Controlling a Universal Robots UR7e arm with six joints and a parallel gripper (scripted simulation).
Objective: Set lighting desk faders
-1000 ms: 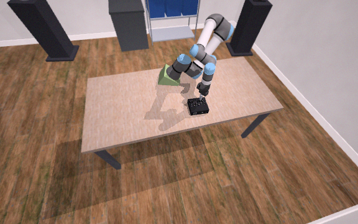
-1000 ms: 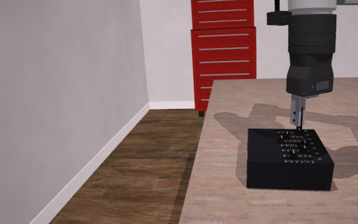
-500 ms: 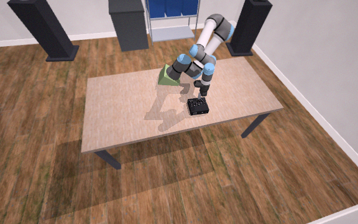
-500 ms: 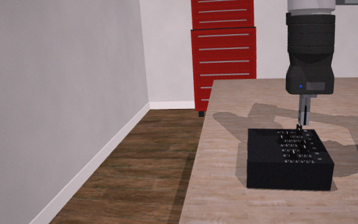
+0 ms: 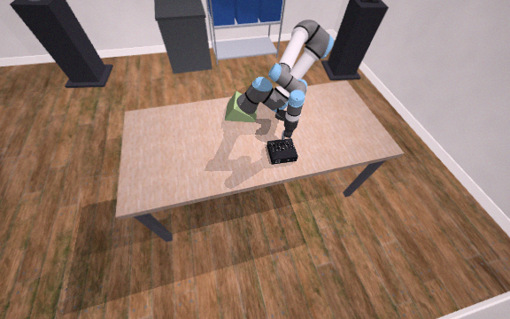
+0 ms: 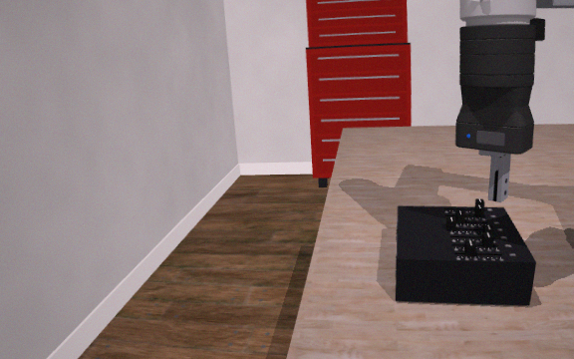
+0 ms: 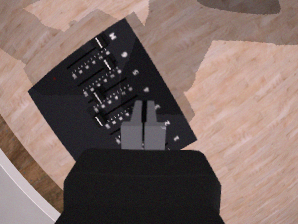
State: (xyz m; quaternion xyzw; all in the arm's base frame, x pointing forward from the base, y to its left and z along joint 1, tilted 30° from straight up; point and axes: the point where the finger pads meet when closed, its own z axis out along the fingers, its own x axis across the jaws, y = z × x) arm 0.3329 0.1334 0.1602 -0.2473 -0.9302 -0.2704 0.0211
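The channel 3 cap is 50 mm below my hand, 10 mm to the left of it and 10 mm ahead of it. Also, from my hand: channel 2 fader (50 mm below, 40 mm to the left, 10 mm ahead); then channel 1 fader (60 mm to the left, 50 mm below, 30 mm ahead).
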